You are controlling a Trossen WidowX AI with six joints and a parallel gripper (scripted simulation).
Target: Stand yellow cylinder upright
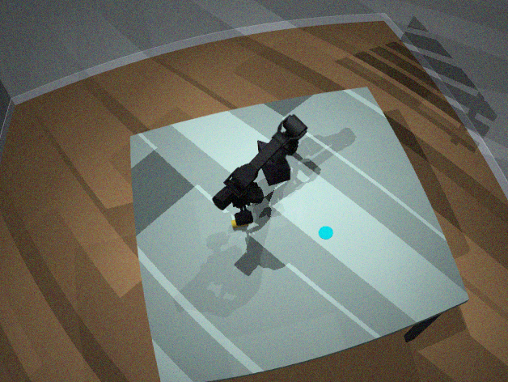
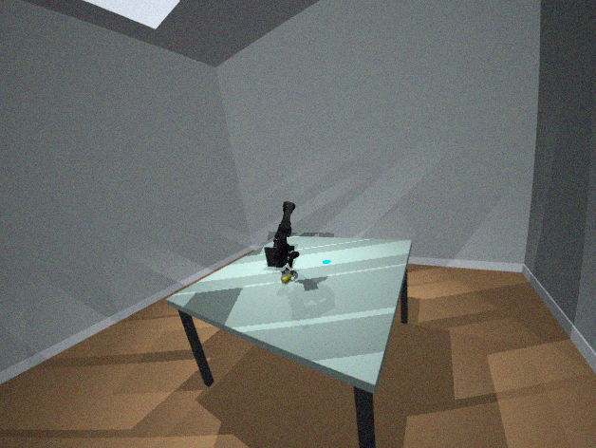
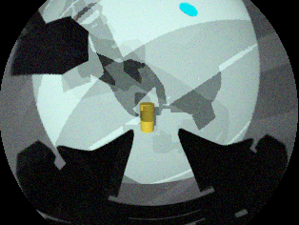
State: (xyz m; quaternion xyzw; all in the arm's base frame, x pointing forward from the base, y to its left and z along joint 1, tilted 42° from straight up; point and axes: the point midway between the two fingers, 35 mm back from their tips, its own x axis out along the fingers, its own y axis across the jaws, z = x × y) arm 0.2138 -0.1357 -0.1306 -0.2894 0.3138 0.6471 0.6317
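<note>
Now: gripper tip 10 mm past the yellow tall cylinder, 10 mm to the left of it and 80 mm above it. Round my gripper tip: cyan circle (120 mm ahead, 310 mm to the left, 90 mm below).
</note>
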